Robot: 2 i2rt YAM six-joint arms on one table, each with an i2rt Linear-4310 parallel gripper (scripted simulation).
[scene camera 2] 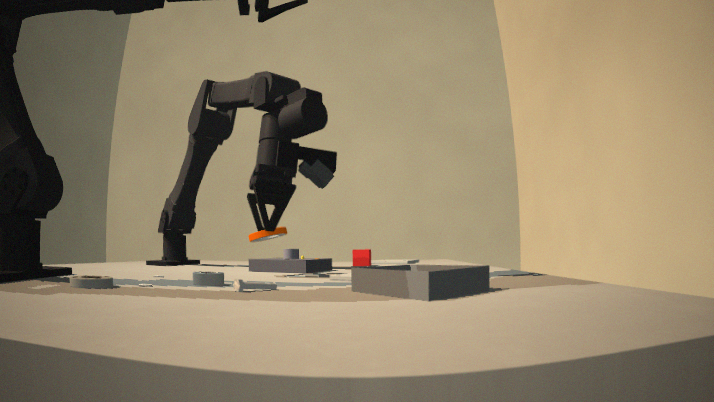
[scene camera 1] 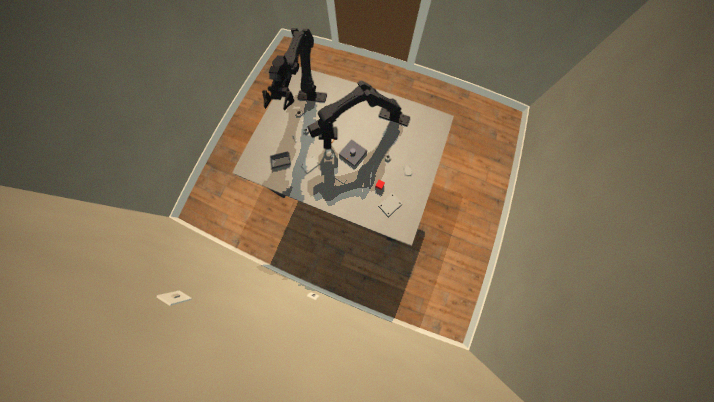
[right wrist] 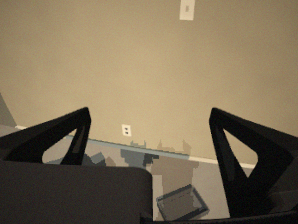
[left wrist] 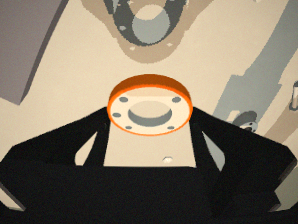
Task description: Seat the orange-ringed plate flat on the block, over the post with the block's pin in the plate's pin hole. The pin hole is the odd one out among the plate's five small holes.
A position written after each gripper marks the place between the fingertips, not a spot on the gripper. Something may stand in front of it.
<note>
In view: the left gripper (scene camera 2: 266, 234), the right gripper (right wrist: 150, 114), a grey tray (scene camera 2: 430, 282) and an orange-ringed plate (left wrist: 155, 87).
The grey tray shows as well in the right wrist view (right wrist: 189, 199). The left gripper shows as well in the left wrist view (left wrist: 149, 113). The left wrist view does not show the grey tray: it is out of frame. The right wrist view misses the orange-ringed plate: it is out of frame.
</note>
